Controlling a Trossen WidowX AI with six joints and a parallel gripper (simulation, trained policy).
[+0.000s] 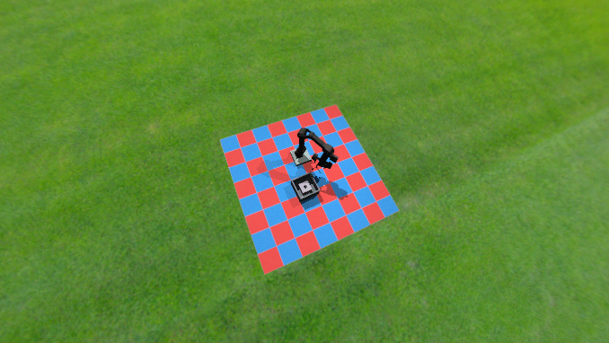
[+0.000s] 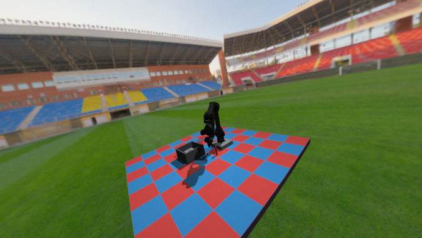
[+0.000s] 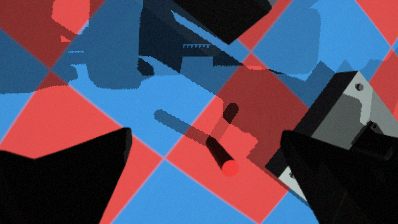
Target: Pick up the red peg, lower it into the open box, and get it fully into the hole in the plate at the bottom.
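The red peg lies 40 mm behind my gripper tip, 10 mm to the left of it and 70 mm below it. Round my gripper tip: dark grey box 130 mm ahead, 170 mm to the right, 90 mm below; then light grey plate 130 mm ahead, 170 mm to the right, 70 mm below.
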